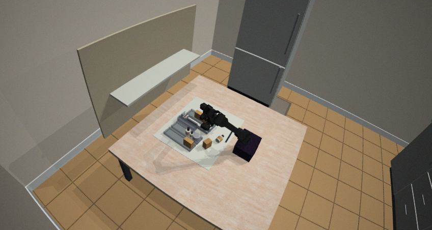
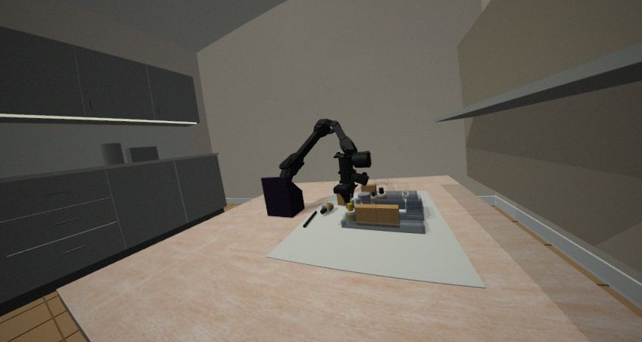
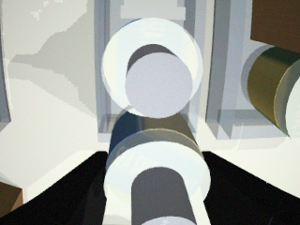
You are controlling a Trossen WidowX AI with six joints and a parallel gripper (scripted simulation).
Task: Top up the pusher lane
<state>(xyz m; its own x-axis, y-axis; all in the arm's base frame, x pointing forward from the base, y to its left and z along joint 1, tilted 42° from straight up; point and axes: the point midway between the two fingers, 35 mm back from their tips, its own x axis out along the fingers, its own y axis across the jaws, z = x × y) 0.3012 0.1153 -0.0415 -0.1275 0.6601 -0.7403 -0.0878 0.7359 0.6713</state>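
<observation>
The pale mat lies 70 mm ahead of my gripper tip, 50 mm below it and 10 mm to the left of it. Also, from my gripper tip: wall shelf (520 mm ahead, 320 mm above, 80 mm to the left); then black stick (150 mm behind, 90 mm to the right, 50 mm below).
</observation>
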